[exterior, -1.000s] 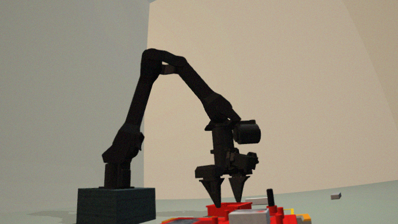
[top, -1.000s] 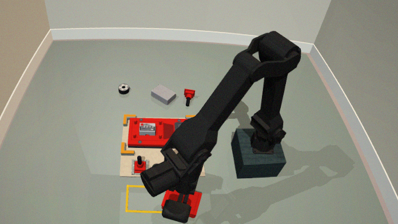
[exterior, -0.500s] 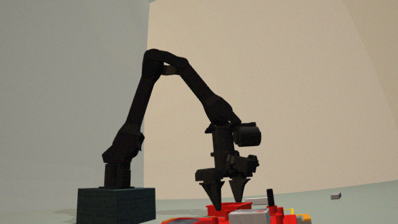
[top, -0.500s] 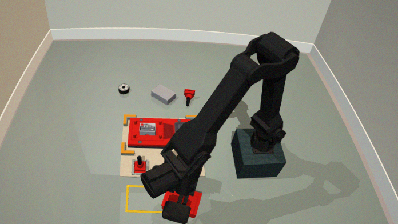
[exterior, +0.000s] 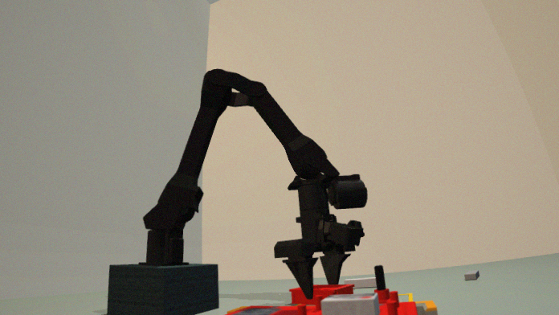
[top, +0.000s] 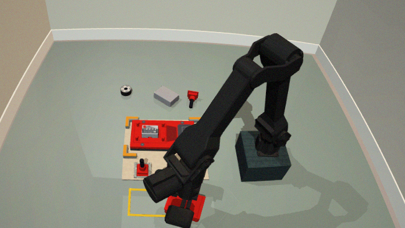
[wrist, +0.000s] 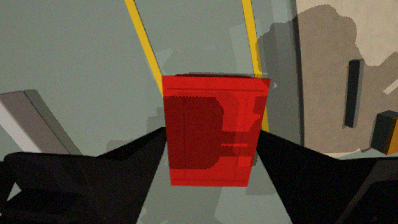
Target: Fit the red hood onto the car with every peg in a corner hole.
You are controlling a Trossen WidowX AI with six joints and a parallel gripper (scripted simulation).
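The grey engine block is 120 mm ahead of my gripper tip, 220 mm to the right of it and 10 mm above it. Round my gripper tip: black wheel: 240 mm ahead, 420 mm to the right; then red hood: 10 mm above; then jig: 80 mm ahead, 200 mm to the right.
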